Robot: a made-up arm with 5 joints.
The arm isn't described. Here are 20 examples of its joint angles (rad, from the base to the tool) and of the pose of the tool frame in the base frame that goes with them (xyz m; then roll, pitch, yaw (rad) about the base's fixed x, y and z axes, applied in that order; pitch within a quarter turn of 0, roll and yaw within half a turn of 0).
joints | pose
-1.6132 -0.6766 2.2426 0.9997 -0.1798 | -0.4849 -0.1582 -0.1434 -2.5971 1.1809 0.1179
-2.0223 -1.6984 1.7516 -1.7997 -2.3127 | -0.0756 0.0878 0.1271 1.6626 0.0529 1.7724
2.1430 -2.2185 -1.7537 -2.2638 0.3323 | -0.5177 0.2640 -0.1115 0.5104 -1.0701 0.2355
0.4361 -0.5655 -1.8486 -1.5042 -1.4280 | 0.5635 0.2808 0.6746 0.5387 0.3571 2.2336
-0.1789 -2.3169 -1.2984 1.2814 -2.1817 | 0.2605 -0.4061 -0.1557 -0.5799 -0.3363 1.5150
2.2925 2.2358 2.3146 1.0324 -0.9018 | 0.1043 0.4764 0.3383 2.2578 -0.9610 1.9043
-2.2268 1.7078 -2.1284 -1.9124 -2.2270 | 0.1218 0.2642 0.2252 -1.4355 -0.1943 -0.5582
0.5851 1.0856 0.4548 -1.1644 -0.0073 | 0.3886 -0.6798 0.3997 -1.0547 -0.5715 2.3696
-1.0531 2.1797 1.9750 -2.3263 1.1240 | -0.2373 -0.6914 0.2751 -2.8381 0.6577 0.9881
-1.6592 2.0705 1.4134 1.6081 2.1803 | -0.5403 -0.5449 0.6196 1.1468 0.1916 0.3238
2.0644 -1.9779 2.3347 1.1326 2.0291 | 0.1184 -0.2767 0.0264 -1.8160 0.1889 2.4512
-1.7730 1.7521 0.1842 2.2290 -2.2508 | -0.5626 -0.0904 0.4506 0.9599 -0.2260 1.0050
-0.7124 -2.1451 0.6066 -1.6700 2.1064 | 0.0965 -0.5420 0.0171 1.5312 -0.5221 2.3449
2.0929 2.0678 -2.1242 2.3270 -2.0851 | 0.2258 -0.1265 0.2707 0.5014 -0.7209 2.9194
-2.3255 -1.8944 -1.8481 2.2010 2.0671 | -0.5402 -0.7062 -0.0510 -1.3298 0.2269 2.1678
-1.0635 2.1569 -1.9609 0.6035 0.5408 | 0.2385 0.2151 0.2834 1.1651 -0.2330 2.3819
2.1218 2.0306 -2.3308 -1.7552 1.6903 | -0.1299 0.2641 0.2276 -1.4497 0.3275 -0.2791
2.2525 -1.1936 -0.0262 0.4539 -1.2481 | -0.0105 0.6358 0.3240 -0.4311 -0.0857 2.1377
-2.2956 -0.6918 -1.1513 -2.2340 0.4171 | -0.4207 -0.5573 0.6214 1.3385 0.2783 0.9257
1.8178 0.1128 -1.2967 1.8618 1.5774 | 0.0483 0.3154 1.0094 0.4089 0.2784 0.2814
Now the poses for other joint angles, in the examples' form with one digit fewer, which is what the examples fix.
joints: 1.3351 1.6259 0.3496 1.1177 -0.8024
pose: 0.389 -0.218 0.285 1.958 -0.282 -0.756
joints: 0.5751 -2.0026 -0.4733 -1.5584 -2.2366
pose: 0.728 -0.304 0.012 1.473 0.416 0.364
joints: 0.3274 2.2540 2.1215 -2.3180 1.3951
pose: 0.602 -0.285 0.250 -2.907 0.508 2.386
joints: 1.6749 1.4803 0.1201 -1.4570 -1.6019
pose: 0.772 0.215 0.246 -1.698 -0.086 -1.315
